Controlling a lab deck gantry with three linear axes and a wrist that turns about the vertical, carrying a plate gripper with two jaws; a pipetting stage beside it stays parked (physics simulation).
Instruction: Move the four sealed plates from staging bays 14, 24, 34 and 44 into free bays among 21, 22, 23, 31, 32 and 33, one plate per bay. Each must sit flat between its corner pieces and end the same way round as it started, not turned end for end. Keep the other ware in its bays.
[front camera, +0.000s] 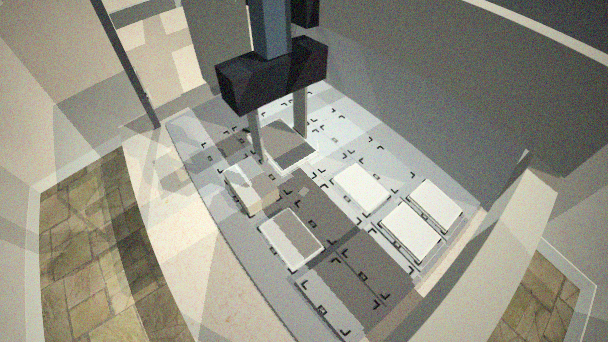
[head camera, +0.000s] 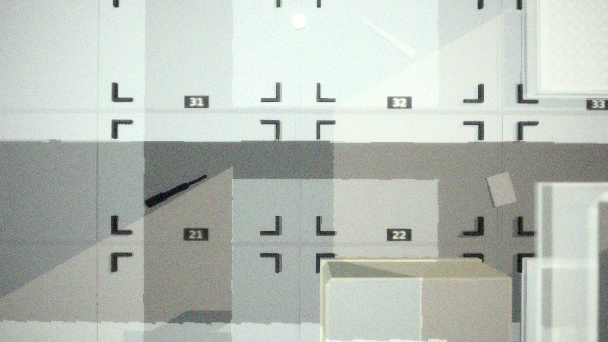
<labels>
my gripper: front camera 280, 144; not seen in the head camera view (out of frame)
tall pale box: front camera; head camera
same spot on tall pale box: (head camera: 354, 291) = (front camera: 251, 161)
</labels>
